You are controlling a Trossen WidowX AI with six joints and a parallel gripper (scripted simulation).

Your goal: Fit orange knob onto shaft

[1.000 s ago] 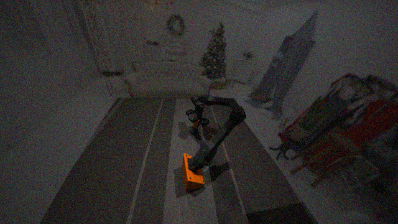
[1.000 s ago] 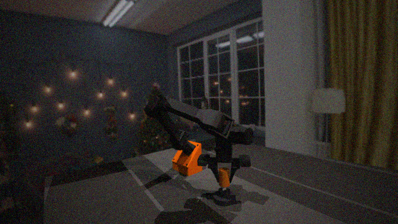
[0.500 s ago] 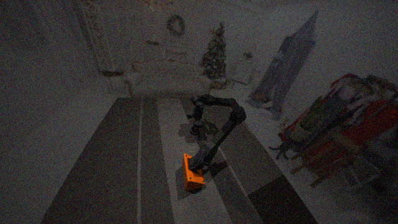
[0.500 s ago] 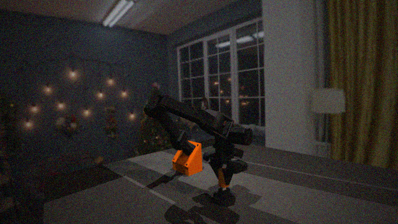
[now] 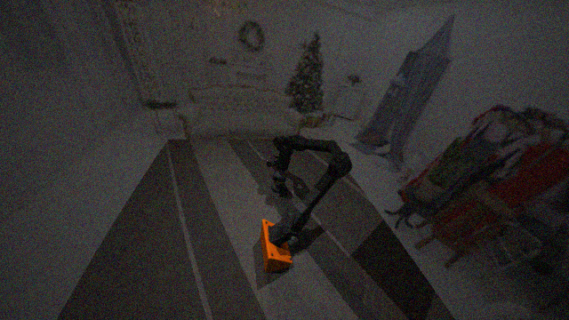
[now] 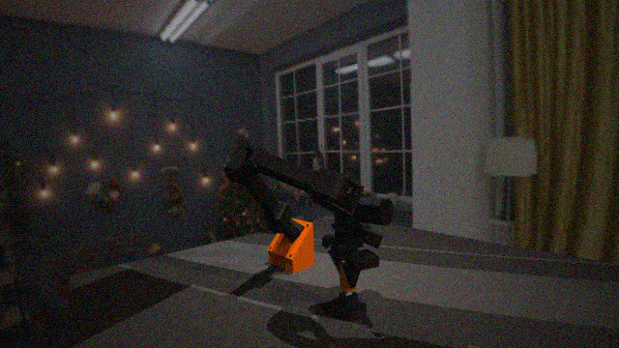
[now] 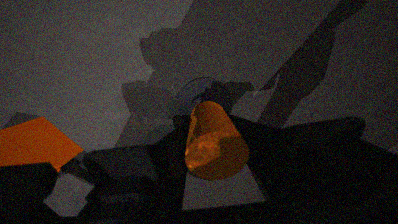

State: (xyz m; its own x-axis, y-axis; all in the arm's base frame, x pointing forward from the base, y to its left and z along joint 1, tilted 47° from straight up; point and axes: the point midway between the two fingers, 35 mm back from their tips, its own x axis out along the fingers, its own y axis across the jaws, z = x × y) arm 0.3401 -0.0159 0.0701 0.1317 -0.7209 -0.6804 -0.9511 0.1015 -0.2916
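My gripper tip is now 3 cm below the orange knob. From my gripper tip the other things lie so: round pedestal 4 cm below.
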